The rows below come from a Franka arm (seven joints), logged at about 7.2 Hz.
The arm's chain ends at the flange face. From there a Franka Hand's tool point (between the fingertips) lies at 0.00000 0.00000 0.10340 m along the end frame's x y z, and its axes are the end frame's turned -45 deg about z.
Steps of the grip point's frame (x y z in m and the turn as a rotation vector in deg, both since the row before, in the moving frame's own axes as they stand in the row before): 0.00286, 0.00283, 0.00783, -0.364, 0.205, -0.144; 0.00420, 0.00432, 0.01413, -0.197, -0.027, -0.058; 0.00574, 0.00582, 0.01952, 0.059, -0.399, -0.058; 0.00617, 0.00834, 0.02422, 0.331, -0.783, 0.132; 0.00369, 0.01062, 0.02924, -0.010, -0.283, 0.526; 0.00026, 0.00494, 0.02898, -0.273, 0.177, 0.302
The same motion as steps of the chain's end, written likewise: 0.00330, -0.00022, 0.00783, -0.112, 0.402, -0.144; 0.00581, -0.00020, 0.01413, -0.158, 0.120, -0.058; 0.00876, -0.00038, 0.01952, -0.240, -0.324, -0.058; 0.01168, 0.00096, 0.02423, -0.320, -0.788, 0.132; 0.01047, 0.00453, 0.02924, -0.207, -0.193, 0.526; 0.00310, 0.00319, 0.02898, -0.068, 0.318, 0.302
